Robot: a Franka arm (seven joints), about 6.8 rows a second.
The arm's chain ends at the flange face. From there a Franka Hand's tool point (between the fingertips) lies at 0.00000 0.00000 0.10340 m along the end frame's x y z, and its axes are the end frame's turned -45 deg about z.
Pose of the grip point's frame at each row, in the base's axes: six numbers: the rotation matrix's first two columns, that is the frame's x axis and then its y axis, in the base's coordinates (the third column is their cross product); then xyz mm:
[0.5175 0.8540 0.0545 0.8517 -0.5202 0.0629 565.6 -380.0 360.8]
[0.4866 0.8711 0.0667 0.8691 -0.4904 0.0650 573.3 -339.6 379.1]
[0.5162 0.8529 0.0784 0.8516 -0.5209 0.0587 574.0 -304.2 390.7]
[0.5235 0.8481 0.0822 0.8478 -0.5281 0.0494 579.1 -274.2 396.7]
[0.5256 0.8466 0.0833 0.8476 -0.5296 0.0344 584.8 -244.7 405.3]
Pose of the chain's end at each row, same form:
[0.9682 0.2360 0.0830 0.2363 -0.9717 0.0059 557.1 -381.4 463.8]
[0.9586 0.2692 0.0931 0.2705 -0.9627 -0.0012 564.1 -342.3 482.1]
[0.9672 0.2348 0.0969 0.2372 -0.9714 -0.0139 564.6 -308.0 493.6]
[0.9697 0.2263 0.0931 0.2293 -0.9731 -0.0232 570.3 -278.7 499.6]
[0.9710 0.2242 0.0832 0.2277 -0.9731 -0.0346 577.2 -250.1 508.3]

